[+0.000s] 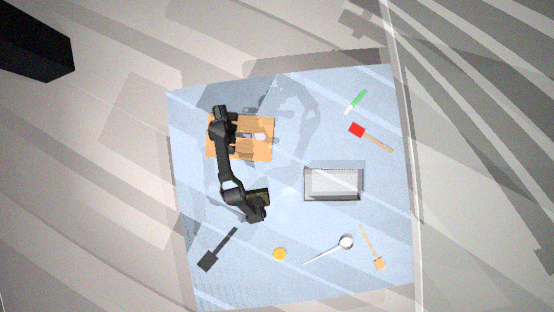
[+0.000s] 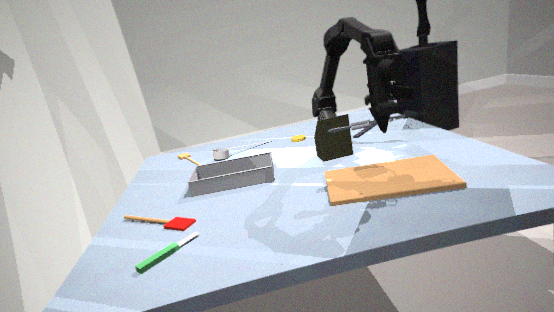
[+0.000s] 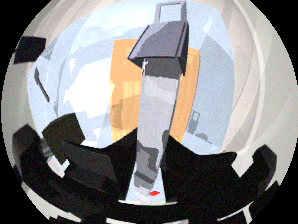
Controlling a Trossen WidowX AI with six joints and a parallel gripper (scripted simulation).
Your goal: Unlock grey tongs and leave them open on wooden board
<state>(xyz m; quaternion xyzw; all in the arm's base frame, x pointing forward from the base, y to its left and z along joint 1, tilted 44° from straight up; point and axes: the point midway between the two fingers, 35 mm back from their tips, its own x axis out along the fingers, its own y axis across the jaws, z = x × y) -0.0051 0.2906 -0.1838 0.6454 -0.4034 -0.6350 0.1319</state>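
Right now my gripper tip is 15 cm above the wooden board and 1 cm short of it. Round my gripper tip: roasting tin 41 cm ahead, 38 cm to the right, 13 cm below; then black spatula 57 cm to the right, 31 cm behind, 15 cm below; then green-handled knife 66 cm ahead, 15 cm below.
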